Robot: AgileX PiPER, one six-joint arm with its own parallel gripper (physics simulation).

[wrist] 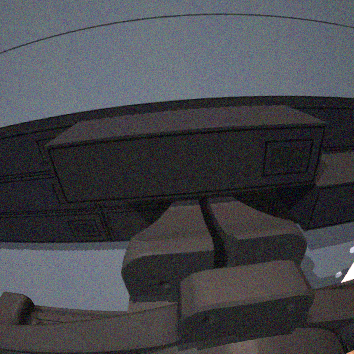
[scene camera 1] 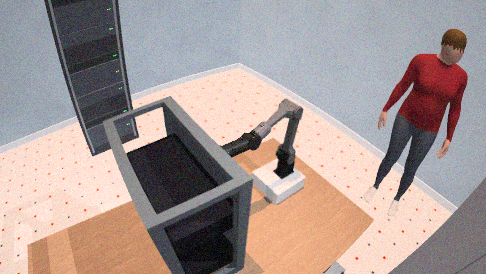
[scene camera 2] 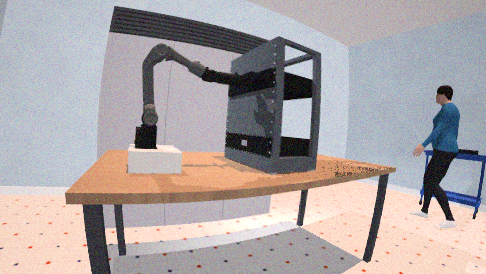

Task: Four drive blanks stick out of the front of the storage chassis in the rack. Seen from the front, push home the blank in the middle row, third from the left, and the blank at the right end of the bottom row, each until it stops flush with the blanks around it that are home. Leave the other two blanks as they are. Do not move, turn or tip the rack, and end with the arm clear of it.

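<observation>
The grey rack (scene camera 1: 200, 202) (scene camera 2: 279, 110) stands upright on the table. The black storage chassis (scene camera 1: 170, 172) (scene camera 2: 269, 80) is in its upper part. In the wrist view, a wide dark blank (wrist: 185, 162) sticks out of the chassis front, with its top face showing. Another blank (wrist: 337, 168) sticks out at the right edge, lower down. Blanks at the left (wrist: 50, 226) look flush. My gripper (wrist: 195, 189) is shut and empty, its tips at the lower edge of the wide blank; contact is unclear. Its tips are hidden in scene view 1 and blend into the dark chassis in scene view 2.
Grey panels lie above and below the chassis. A lower black unit (scene camera 2: 260, 146) bears a pale label. The arm's white base (scene camera 1: 277, 187) (scene camera 2: 155, 161) stands on the wooden table (scene camera 1: 320, 220) (scene camera 2: 200, 187) before the rack. A tall server cabinet, people and a blue cart stand beyond.
</observation>
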